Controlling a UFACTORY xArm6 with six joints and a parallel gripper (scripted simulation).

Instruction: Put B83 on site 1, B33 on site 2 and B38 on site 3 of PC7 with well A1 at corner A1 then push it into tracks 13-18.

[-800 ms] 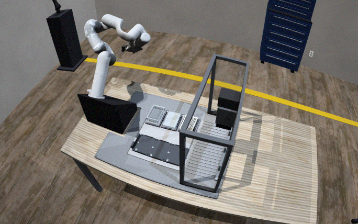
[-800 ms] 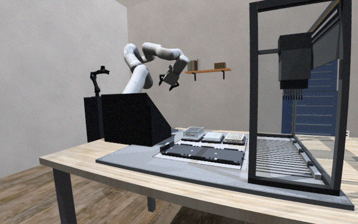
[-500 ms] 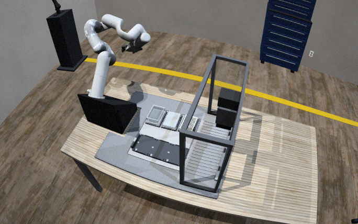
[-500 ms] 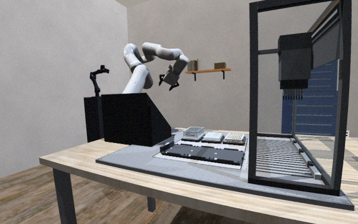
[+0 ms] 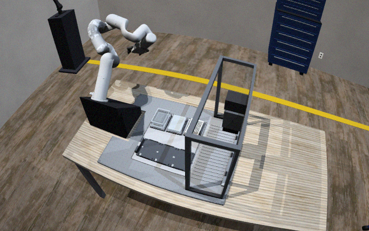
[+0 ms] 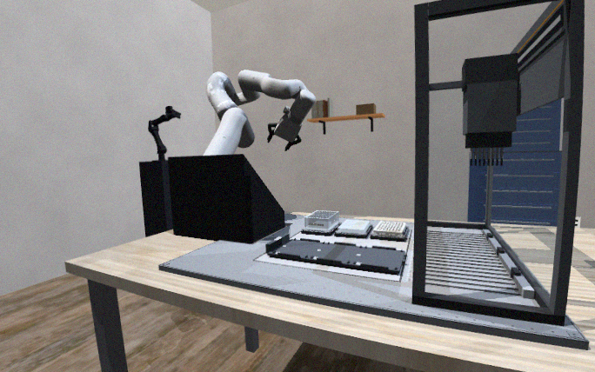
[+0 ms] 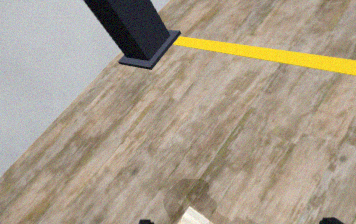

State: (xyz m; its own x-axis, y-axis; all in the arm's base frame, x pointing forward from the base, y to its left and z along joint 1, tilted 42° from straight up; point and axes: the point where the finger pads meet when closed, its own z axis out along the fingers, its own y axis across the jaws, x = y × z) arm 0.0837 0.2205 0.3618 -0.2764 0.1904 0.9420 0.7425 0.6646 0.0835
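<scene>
My gripper is now 520 mm short of the nest s3, 320 mm to the left of it and 310 mm above it. From my hand the other things lie so: nest s2: 400 mm ahead, 320 mm to the right, 310 mm below; deep-well block B83: 310 mm to the right, 300 mm ahead, 280 mm below; dark carrier PC7: 550 mm to the right, 400 mm ahead, 300 mm below.
</scene>
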